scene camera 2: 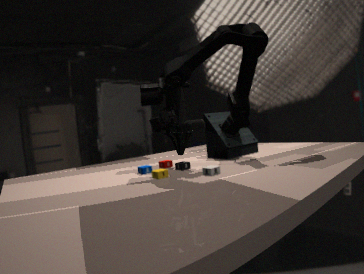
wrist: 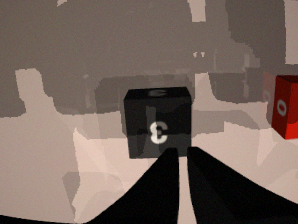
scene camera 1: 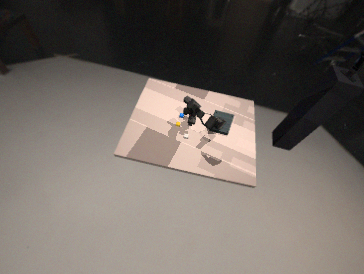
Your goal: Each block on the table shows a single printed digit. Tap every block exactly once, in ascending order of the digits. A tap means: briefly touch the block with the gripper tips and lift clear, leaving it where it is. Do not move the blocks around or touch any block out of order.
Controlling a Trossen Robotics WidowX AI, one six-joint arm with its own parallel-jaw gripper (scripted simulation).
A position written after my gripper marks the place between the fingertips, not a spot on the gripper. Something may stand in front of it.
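In the wrist view I can see my gripper (wrist: 182,157) as well as a black block (wrist: 156,118). Scene camera 2 gives me the gripper too (scene camera 2: 180,154). It is shut, my gripper, and it holds nothing.
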